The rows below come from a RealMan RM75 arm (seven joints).
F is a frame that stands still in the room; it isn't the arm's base.
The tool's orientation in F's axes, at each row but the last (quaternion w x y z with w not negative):
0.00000 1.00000 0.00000 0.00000
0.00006 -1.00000 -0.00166 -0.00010
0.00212 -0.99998 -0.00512 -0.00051
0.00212 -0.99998 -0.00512 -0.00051
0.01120 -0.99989 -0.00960 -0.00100
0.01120 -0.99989 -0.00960 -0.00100
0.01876 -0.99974 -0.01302 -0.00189
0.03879 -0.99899 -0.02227 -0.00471
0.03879 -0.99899 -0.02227 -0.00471
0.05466 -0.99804 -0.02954 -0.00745
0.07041 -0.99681 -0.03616 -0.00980
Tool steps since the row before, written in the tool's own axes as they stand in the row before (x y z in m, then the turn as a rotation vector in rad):
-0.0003 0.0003 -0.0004 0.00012 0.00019 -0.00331
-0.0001 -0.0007 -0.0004 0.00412 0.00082 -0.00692
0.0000 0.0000 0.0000 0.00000 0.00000 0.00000
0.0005 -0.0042 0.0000 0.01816 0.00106 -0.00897
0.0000 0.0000 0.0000 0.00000 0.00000 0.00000
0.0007 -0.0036 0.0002 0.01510 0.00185 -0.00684
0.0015 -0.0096 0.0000 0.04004 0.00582 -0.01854
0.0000 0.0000 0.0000 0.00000 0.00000 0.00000
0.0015 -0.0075 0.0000 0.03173 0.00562 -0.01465
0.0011 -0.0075 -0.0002 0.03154 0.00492 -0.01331
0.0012 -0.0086 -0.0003 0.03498 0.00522 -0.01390
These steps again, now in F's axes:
-0.0003 -0.0003 0.0004 0.00012 -0.00019 0.00331
-0.0001 0.0007 0.0004 0.00412 -0.00081 0.00692
0.0000 0.0000 0.0000 0.00000 0.00000 0.00000
0.0005 0.0042 0.0000 0.01816 -0.00091 0.00898
0.0000 0.0000 0.0000 0.00000 0.00000 0.00000
0.0006 0.0036 -0.0001 0.01512 -0.00171 0.00683
0.0012 0.0096 0.0004 0.04012 -0.00547 0.01848
0.0000 0.0000 0.0000 0.00000 0.00000 0.00000
0.0012 0.0075 0.0006 0.03184 -0.00534 0.01452
0.0006 0.0075 0.0010 0.03162 -0.00451 0.01327
0.0006 0.0085 0.0015 0.03506 -0.00464 0.01389

